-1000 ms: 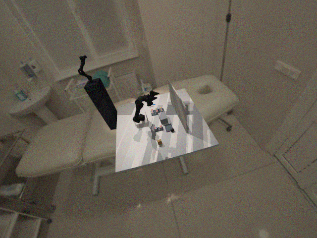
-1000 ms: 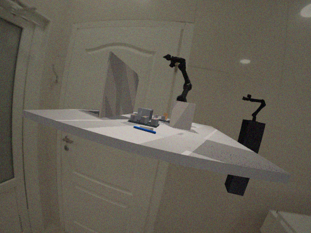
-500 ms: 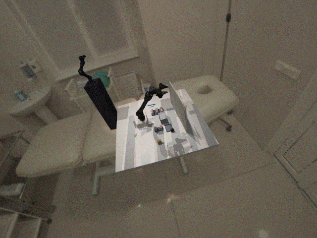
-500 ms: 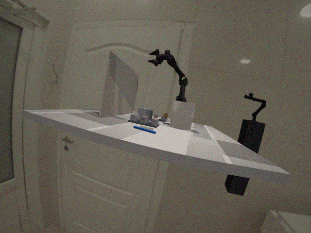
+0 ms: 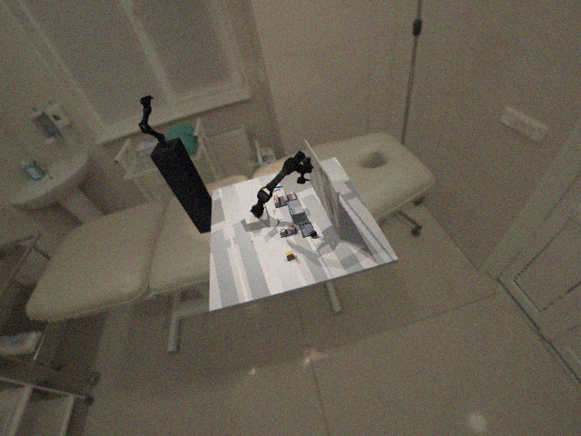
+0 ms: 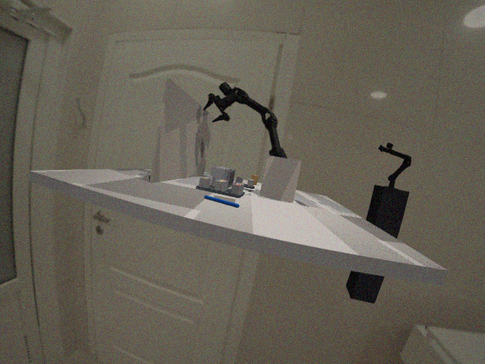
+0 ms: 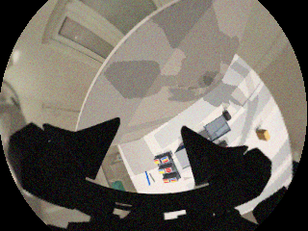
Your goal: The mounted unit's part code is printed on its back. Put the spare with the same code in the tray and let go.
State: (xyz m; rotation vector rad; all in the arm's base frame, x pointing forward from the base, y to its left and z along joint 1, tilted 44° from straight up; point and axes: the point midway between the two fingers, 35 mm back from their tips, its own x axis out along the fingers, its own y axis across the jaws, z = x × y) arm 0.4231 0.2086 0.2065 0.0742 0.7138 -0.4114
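Now: gripper tip 70 mm short of the tall grey panel, 40 mm to the right of it and 160 mm above it. From my gripper tip the other things lie so: small brown block (260 mm behind, 400 mm to the right, 350 mm below); then blue pen (330 mm behind, 420 mm to the left, 380 mm below).
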